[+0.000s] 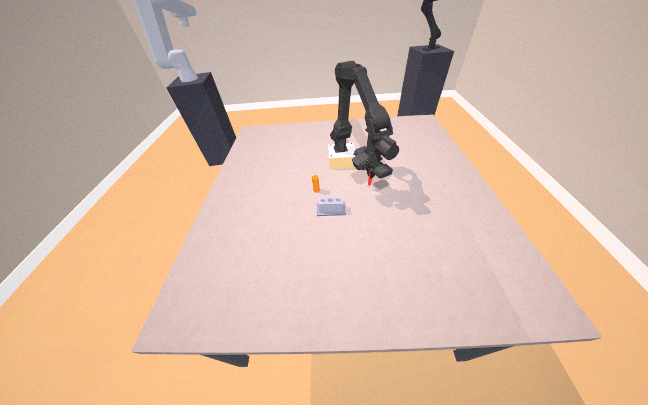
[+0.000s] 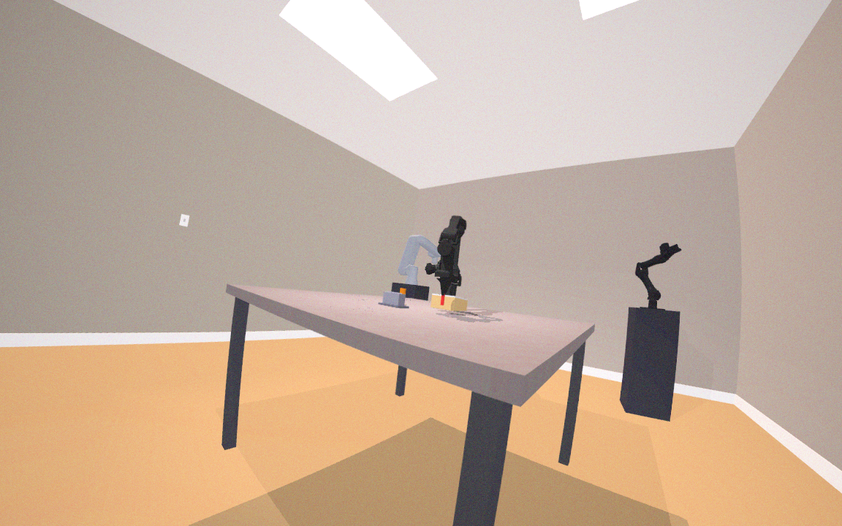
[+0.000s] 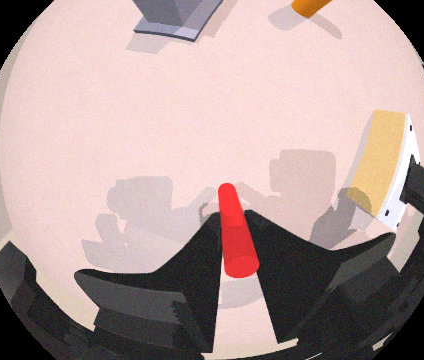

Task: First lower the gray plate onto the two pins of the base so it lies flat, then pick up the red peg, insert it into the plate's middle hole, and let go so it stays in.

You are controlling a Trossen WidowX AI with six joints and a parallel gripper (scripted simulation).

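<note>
Now: gripper tip 190 mm to the left of the gray plate, 90 mm short of it and 30 mm above it. From my gripper tip the other things lie so: orange cylinder (230 mm to the right, 40 mm behind, 30 mm below); red peg (right at my gripper tip); base (190 mm to the right, 90 mm ahead, 60 mm below).
</note>
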